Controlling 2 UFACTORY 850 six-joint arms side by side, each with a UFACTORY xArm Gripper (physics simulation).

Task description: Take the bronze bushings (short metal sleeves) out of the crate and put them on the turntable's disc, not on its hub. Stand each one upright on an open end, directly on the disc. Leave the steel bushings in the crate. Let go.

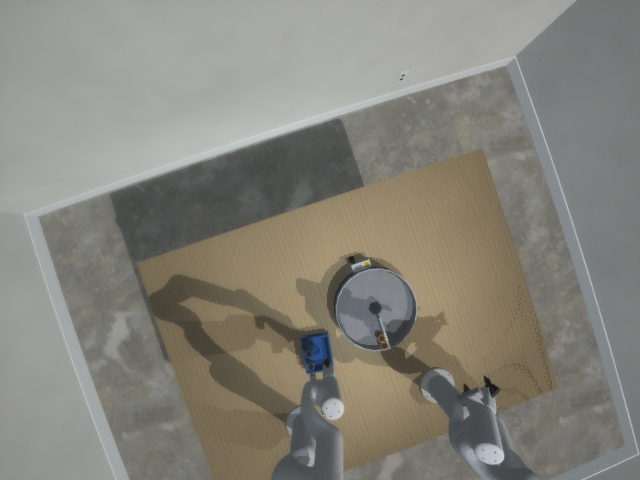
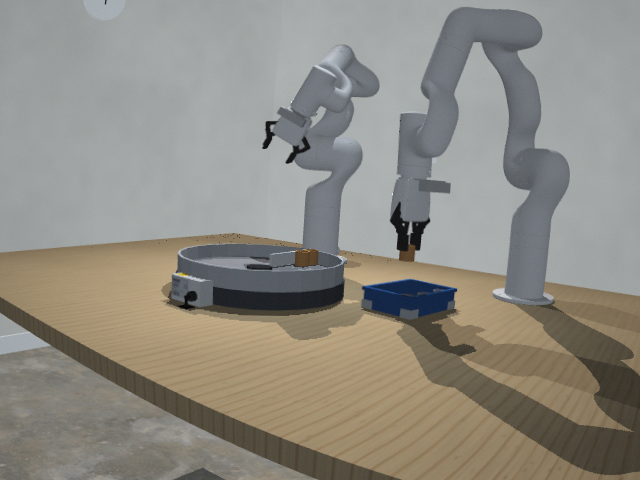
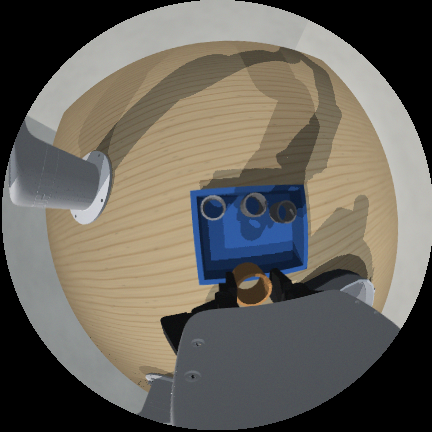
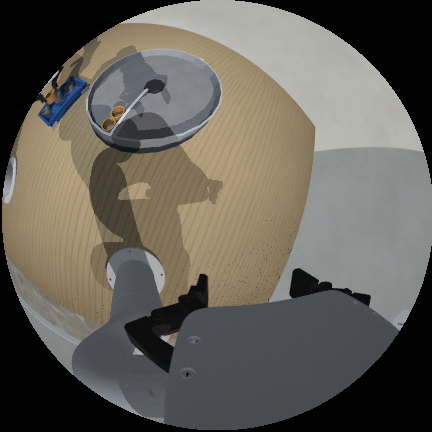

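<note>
My left gripper (image 2: 408,249) (image 3: 250,282) is shut on a bronze bushing (image 2: 407,253) (image 3: 248,276), held upright above the blue crate (image 1: 329,343) (image 2: 410,305) (image 3: 196,240) (image 4: 68,106). Three steel bushings (image 3: 213,207) (image 3: 253,205) (image 3: 283,212) stand in the crate along one side. Two bronze bushings (image 1: 381,337) (image 1: 382,345) (image 2: 302,257) (image 2: 313,256) (image 4: 118,112) (image 4: 109,124) stand upright, side by side, on the turntable's disc (image 1: 356,297) (image 4: 185,90) near its wall. My right gripper (image 2: 277,154) (image 4: 251,286) is open and empty, high above the table, away from the turntable.
The turntable has a raised grey rim (image 2: 258,277), a dark central hub (image 1: 375,307) (image 4: 154,86) and a thin bar (image 1: 381,324) (image 2: 282,258) (image 4: 131,108) running from hub to rim beside the two bushings. A control box (image 1: 360,265) (image 2: 192,290) is on its outer side. The crate stands near the turntable.
</note>
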